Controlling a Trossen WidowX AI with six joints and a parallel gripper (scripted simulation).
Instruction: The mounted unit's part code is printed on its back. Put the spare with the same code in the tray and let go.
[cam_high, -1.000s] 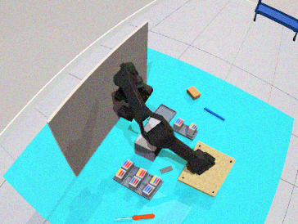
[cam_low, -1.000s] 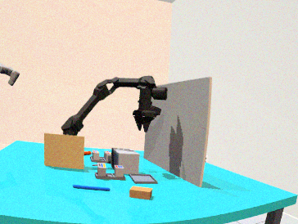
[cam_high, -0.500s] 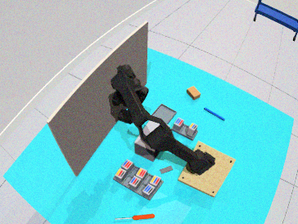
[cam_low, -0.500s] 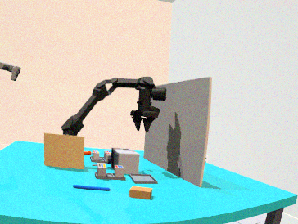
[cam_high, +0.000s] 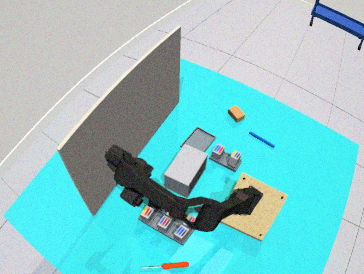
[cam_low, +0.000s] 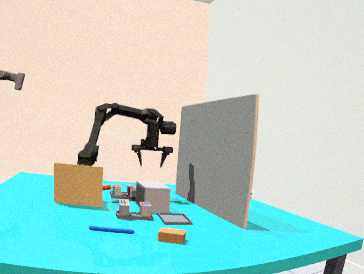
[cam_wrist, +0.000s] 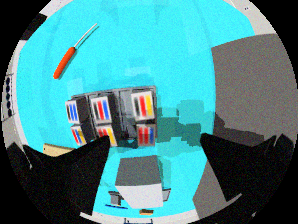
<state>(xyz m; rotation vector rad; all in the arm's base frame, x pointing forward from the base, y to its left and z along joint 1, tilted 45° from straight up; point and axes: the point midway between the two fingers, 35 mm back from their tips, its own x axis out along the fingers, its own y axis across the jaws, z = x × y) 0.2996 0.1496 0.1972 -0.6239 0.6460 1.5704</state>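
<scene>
The spare lies 1 cm behind my gripper tip, 1 cm to the left of it and 10 cm below it. Round my gripper tip: grey mounted unit: 1 cm behind, 21 cm to the right, 9 cm below; then rack: 8 cm behind, 3 cm to the right, 14 cm below; then beige panel: 21 cm ahead, 19 cm to the right, 8 cm above.
</scene>
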